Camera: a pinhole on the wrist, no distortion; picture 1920 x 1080 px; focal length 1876.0 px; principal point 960.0 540.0 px. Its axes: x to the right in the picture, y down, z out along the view. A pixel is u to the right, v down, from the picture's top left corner.
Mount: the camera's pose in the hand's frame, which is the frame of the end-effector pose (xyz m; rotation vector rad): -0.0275 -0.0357 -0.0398 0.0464 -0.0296 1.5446
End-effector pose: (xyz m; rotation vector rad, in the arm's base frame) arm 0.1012 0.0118 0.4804 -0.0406 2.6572 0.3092
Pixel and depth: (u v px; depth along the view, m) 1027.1 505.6 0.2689
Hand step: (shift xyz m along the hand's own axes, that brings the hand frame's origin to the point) -0.0196 -0.0393 0.2292
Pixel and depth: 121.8 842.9 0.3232
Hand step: -0.0802 -0.1943 0.2766
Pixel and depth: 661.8 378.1 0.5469
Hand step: 0.0229 -0.1503 0.5017
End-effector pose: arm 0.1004 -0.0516 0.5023 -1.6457 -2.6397 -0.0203
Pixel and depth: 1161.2 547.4 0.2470
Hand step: -0.0253 -0.0212 0.2082
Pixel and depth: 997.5 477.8 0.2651
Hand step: -0.0159 -0.0435 0.2251
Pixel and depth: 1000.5 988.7 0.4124
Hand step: -0.1217 -0.0444 0.3736
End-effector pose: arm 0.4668 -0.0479 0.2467 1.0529 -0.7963 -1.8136
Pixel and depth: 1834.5 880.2 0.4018
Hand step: -0.0914 0.1336 0.3714
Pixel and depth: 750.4 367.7 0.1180
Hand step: -0.0158 -0.0549 0.0773
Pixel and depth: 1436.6 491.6 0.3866
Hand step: -0.0111 0.0433 0.3510
